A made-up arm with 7 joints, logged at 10 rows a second.
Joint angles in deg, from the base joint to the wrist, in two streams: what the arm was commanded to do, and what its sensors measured. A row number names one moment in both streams.
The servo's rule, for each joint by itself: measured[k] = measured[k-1] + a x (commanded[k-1-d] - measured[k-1]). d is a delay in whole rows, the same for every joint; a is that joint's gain. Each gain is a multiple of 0.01, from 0.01 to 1. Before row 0 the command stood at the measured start. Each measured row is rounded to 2 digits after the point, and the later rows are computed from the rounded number. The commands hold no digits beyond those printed.
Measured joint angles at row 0:
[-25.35 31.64 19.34 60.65 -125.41 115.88 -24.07]
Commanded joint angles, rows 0 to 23:
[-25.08 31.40 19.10 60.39 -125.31 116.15 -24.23]
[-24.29 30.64 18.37 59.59 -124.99 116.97 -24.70]
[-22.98 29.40 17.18 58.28 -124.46 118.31 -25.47]
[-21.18 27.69 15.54 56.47 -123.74 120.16 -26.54]
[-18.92 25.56 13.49 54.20 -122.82 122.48 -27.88]
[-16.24 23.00 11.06 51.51 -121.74 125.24 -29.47]
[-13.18 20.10 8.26 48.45 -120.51 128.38 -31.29]
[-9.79 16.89 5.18 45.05 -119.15 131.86 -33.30]
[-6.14 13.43 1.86 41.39 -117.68 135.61 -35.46]
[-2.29 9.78 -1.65 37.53 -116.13 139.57 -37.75]
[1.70 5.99 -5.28 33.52 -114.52 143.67 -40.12]
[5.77 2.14 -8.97 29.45 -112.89 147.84 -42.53]
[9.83 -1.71 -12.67 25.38 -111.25 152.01 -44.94]
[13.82 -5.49 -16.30 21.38 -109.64 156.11 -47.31]
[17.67 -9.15 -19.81 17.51 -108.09 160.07 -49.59]
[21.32 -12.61 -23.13 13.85 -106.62 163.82 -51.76]
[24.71 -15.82 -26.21 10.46 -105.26 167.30 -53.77]
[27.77 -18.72 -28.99 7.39 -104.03 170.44 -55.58]
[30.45 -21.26 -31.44 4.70 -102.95 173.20 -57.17]
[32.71 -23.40 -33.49 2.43 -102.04 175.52 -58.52]
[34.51 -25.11 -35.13 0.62 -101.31 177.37 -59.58]
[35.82 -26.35 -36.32 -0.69 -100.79 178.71 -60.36]
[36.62 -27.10 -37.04 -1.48 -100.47 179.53 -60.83]
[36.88 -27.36 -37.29 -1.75 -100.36 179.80 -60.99]
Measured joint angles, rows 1 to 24:
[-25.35 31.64 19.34 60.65 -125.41 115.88 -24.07]
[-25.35 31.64 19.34 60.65 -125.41 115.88 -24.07]
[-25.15 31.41 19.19 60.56 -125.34 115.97 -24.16]
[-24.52 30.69 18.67 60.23 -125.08 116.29 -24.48]
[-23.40 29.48 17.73 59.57 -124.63 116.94 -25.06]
[-21.78 27.80 16.35 58.52 -123.98 117.97 -25.93]
[-19.69 25.69 14.55 57.05 -123.13 119.41 -27.08]
[-17.17 23.16 12.35 55.17 -122.12 121.28 -28.49]
[-14.26 20.28 9.77 52.89 -120.94 123.55 -30.14]
[-11.00 17.09 6.88 50.22 -119.63 126.21 -32.00]
[-7.45 13.65 3.72 47.22 -118.21 129.22 -34.04]
[-3.68 10.01 0.34 43.93 -116.69 132.53 -36.23]
[0.25 6.23 -3.20 40.39 -115.11 136.09 -38.53]
[4.28 2.39 -6.84 36.67 -113.49 139.85 -40.89]
[8.33 -1.46 -10.51 32.83 -111.85 143.74 -43.28]
[12.34 -5.25 -14.16 28.94 -110.24 147.70 -45.66]
[16.23 -8.92 -17.72 25.05 -108.67 151.66 -47.98]
[19.95 -12.39 -21.13 21.24 -107.17 155.55 -50.21]
[23.42 -15.61 -24.33 17.57 -105.78 159.31 -52.31]
[26.60 -18.53 -27.27 14.11 -104.50 162.87 -54.24]
[29.41 -21.10 -29.90 10.91 -103.37 166.18 -55.97]
[31.82 -23.26 -32.16 8.03 -102.40 169.17 -57.47]
[33.78 -25.00 -34.03 5.51 -101.60 171.79 -58.71]
[35.27 -26.27 -35.47 3.40 -101.01 174.00 -59.68]
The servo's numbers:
d 2
a 0.73 0.94 0.63 0.34 0.73 0.32 0.59

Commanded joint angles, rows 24 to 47:
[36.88 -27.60 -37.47 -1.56 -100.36 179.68 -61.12]
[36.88 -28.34 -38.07 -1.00 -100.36 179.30 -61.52]
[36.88 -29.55 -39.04 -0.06 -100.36 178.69 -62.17]
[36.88 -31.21 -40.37 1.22 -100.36 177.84 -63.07]
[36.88 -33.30 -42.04 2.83 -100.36 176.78 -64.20]
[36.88 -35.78 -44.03 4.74 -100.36 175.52 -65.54]
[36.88 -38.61 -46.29 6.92 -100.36 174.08 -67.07]
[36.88 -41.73 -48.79 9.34 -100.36 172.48 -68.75]
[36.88 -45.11 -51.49 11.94 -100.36 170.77 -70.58]
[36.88 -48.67 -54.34 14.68 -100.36 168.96 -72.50]
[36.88 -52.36 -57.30 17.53 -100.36 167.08 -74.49]
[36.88 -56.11 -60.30 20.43 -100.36 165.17 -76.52]
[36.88 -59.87 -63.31 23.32 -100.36 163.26 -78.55]
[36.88 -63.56 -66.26 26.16 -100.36 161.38 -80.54]
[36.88 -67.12 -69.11 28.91 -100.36 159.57 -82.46]
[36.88 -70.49 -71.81 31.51 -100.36 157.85 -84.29]
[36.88 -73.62 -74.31 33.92 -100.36 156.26 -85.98]
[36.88 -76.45 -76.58 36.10 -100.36 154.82 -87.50]
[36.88 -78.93 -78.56 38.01 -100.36 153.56 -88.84]
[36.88 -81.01 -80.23 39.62 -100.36 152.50 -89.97]
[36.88 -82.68 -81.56 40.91 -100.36 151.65 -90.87]
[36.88 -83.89 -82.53 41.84 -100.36 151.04 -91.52]
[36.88 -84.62 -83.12 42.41 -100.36 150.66 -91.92]
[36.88 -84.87 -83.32 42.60 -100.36 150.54 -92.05]
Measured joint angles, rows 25 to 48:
[36.26 -27.05 -36.46 1.74 -100.62 175.77 -60.36]
[36.71 -27.34 -36.98 0.55 -100.43 177.06 -60.73]
[36.83 -27.58 -37.29 -0.17 -100.38 177.90 -60.96]
[36.87 -28.29 -37.78 -0.45 -100.37 178.35 -61.29]
[36.88 -29.47 -38.57 -0.32 -100.36 178.46 -61.81]
[36.88 -31.11 -39.70 0.20 -100.36 178.26 -62.55]
[36.88 -33.17 -41.17 1.09 -100.36 177.79 -63.52]
[36.88 -35.62 -42.97 2.33 -100.36 177.06 -64.71]
[36.88 -38.43 -45.06 3.89 -100.36 176.11 -66.10]
[36.88 -41.53 -47.41 5.74 -100.36 174.95 -67.66]
[36.88 -44.90 -49.98 7.85 -100.36 173.61 -69.38]
[36.88 -48.44 -52.73 10.17 -100.36 172.12 -71.22]
[36.88 -52.12 -55.61 12.67 -100.36 170.51 -73.15]
[36.88 -55.87 -58.56 15.31 -100.36 168.80 -75.14]
[36.88 -59.63 -61.55 18.03 -100.36 167.03 -77.15]
[36.88 -63.32 -64.52 20.79 -100.36 165.22 -79.15]
[36.88 -66.89 -67.41 23.55 -100.36 163.41 -81.10]
[36.88 -70.27 -70.18 26.26 -100.36 161.63 -82.98]
[36.88 -73.42 -72.78 28.86 -100.36 159.91 -84.75]
[36.88 -76.27 -75.17 31.32 -100.36 158.28 -86.37]
[36.88 -78.77 -77.31 33.59 -100.36 156.77 -87.83]
[36.88 -80.88 -79.15 35.64 -100.36 155.40 -89.09]
[36.88 -82.57 -80.67 37.43 -100.36 154.20 -90.14]
[36.88 -83.81 -81.84 38.93 -100.36 153.19 -90.95]

